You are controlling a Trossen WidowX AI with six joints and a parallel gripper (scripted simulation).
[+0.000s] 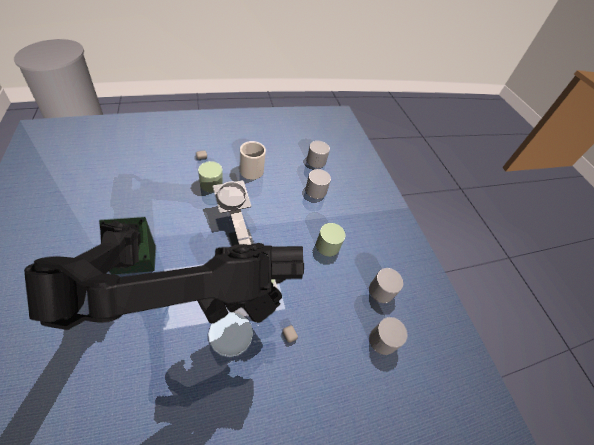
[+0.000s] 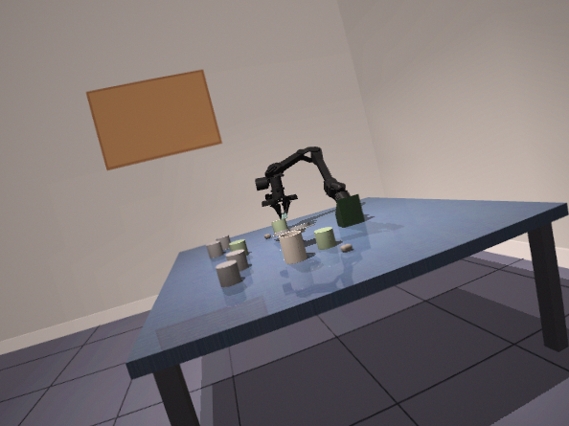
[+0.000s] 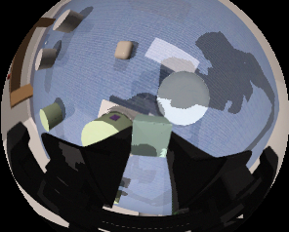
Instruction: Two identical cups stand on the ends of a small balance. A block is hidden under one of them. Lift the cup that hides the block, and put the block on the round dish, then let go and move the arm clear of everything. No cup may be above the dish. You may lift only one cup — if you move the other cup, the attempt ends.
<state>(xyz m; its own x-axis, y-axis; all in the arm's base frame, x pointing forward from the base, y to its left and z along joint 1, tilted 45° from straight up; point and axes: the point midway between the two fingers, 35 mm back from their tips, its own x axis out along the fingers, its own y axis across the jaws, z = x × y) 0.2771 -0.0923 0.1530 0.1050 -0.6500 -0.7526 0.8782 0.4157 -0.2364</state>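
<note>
The round pale blue dish lies 9 cm below my gripper tip, 4 cm to the right of it and 4 cm behind it. Also, from my gripper tip: small balance (20 cm to the left, 7 cm below, 1 cm ahead); then pale green block (1 cm above); then balance beam (20 cm to the left, 5 cm below, 1 cm ahead).
</note>
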